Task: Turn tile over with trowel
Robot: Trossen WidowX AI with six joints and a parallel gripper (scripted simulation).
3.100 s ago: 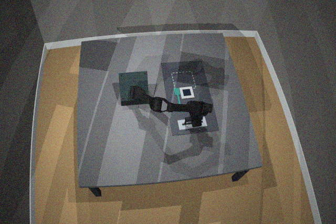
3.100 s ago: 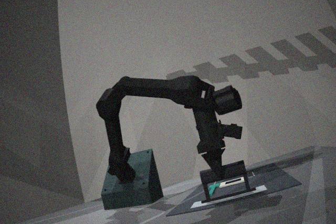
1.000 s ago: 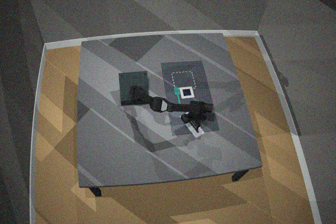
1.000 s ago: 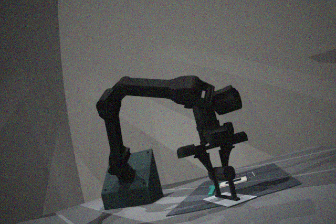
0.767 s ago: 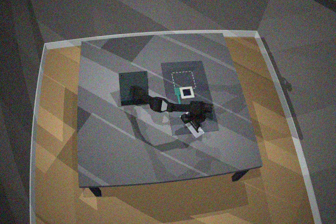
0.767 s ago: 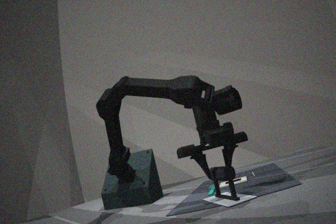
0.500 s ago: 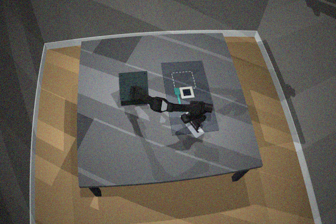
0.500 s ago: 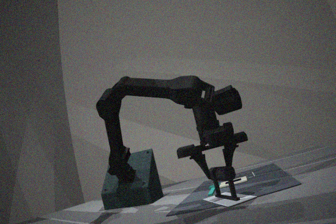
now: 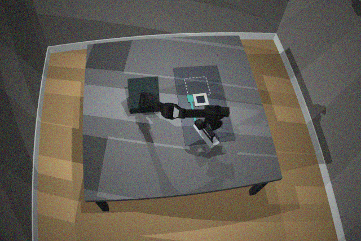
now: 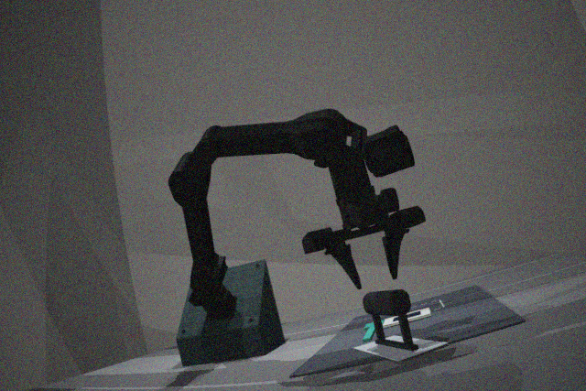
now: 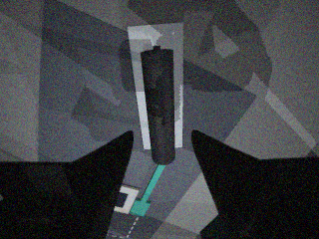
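Now: gripper tip 26 cm to the right of the tile, 10 cm above it and 1 cm past it. From my gripper tip the other things lie so: dark mat: 24 cm to the left, 12 cm below; teal T-shaped trowel: 22 cm to the left, 10 cm below, 8 cm behind.
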